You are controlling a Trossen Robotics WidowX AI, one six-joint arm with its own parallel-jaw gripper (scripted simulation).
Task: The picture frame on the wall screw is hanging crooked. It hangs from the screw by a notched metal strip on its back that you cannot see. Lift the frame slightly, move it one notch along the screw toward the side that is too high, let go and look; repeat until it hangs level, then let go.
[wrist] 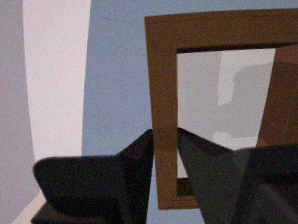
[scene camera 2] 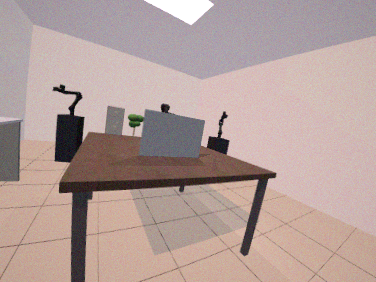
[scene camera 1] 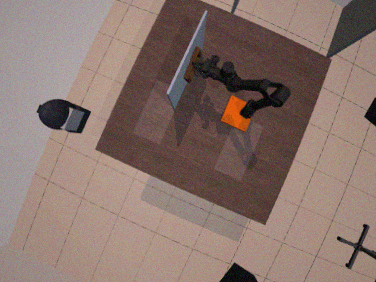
Labels:
same spot on wall panel: [wrist: 116, 105] = [scene camera 1: 189, 54]

